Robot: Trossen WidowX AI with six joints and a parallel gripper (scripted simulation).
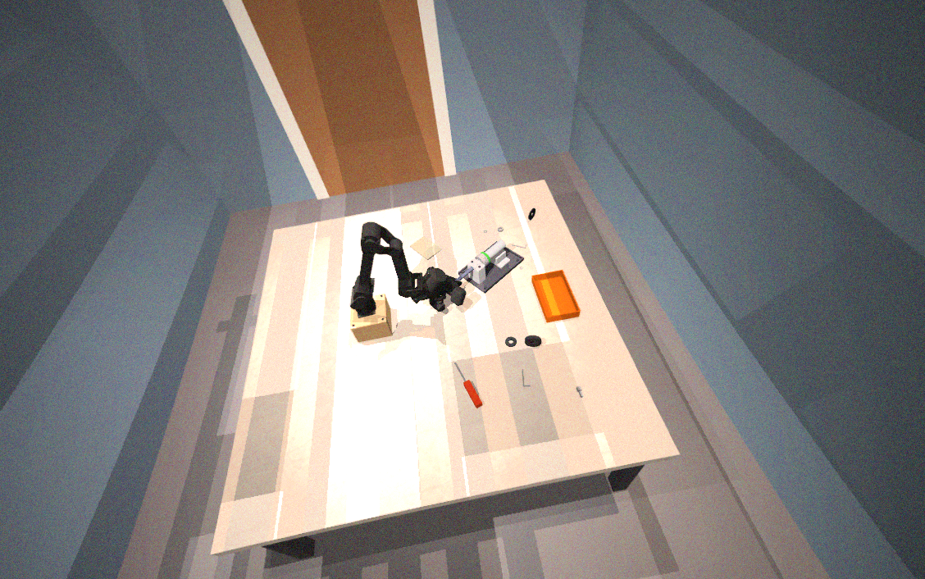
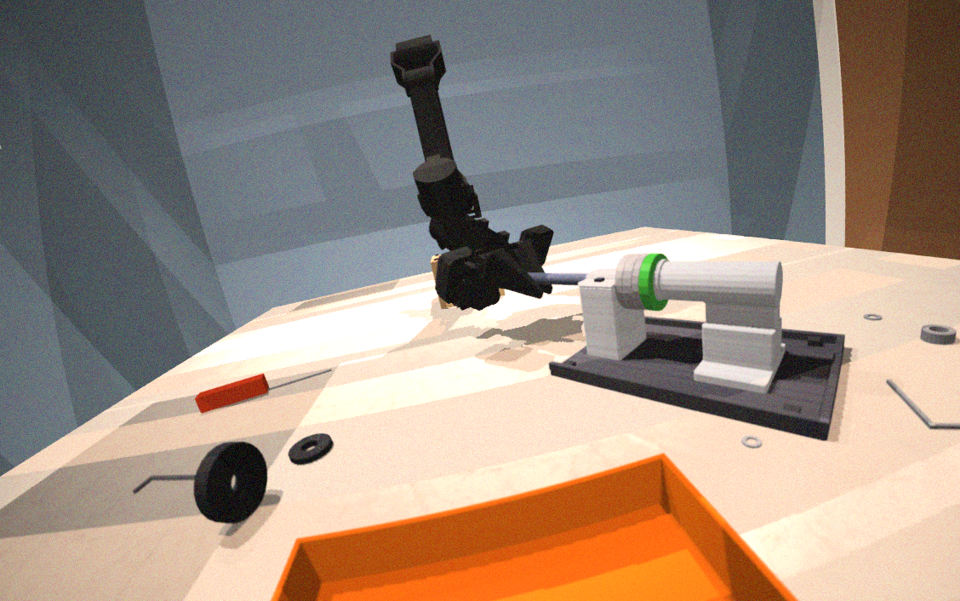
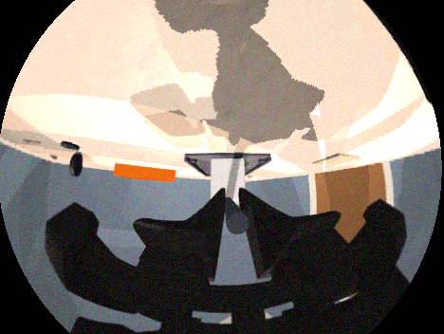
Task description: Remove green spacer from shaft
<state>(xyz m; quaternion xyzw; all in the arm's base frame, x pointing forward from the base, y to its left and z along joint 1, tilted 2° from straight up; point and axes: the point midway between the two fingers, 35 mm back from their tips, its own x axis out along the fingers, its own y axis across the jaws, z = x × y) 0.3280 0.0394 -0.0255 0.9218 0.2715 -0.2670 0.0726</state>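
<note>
The shaft lies 5 cm ahead of my gripper tip, 3 cm to the left of it and 2 cm above it. From my gripper tip the other things lie so: orange tray (33 cm ahead, 13 cm to the right, 5 cm below); then grey spacer (10 cm ahead, 7 cm to the left, 2 cm above); then green spacer (11 cm ahead, 7 cm to the left, 2 cm above).
</note>
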